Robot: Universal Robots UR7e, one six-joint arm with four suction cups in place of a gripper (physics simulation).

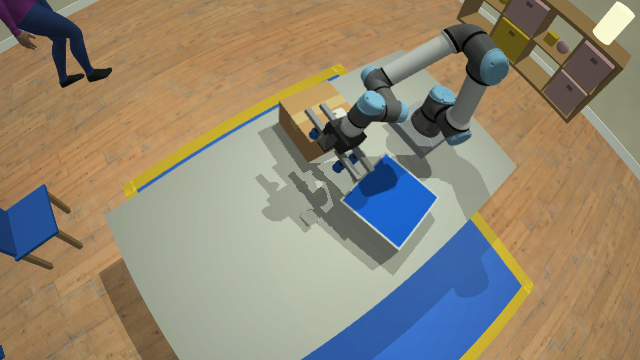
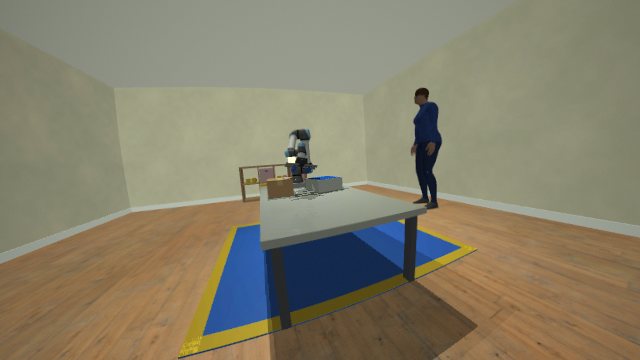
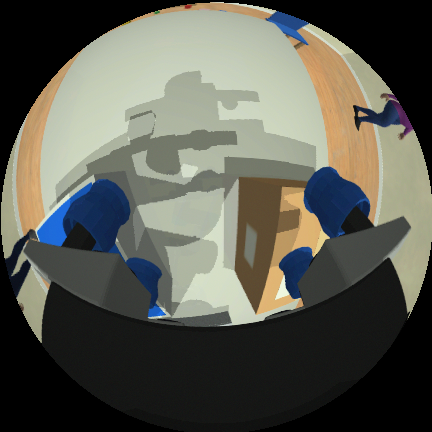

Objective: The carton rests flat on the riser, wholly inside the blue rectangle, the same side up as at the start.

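Note:
A brown carton point(image 1: 307, 99) point(image 2: 280, 189) point(image 3: 254, 215) with pale tape rests on the table beside the riser, with a gap between them. The grey riser point(image 1: 370, 239) point(image 2: 326, 186) point(image 3: 137, 230) has the blue rectangle point(image 1: 405, 215) point(image 2: 325, 178) point(image 3: 52, 227) on top, with a thin white edge. The rectangle bears no carton; the arm's shadow falls on part of it. My suction gripper point(image 1: 334, 146) point(image 2: 301, 168) point(image 3: 218, 240) is above the carton and the gap, some cups over the carton's near part and others toward the riser. Nothing hangs from the cups.
The pale table point(image 1: 200, 250) point(image 2: 340, 215) stands on a blue and yellow mat point(image 1: 500, 250) point(image 2: 235, 280). A person in purple point(image 1: 65, 30) point(image 3: 390, 114), a person in blue point(image 2: 426, 145), a blue chair point(image 1: 35, 220) and a shelf unit point(image 1: 622, 62) are off the table.

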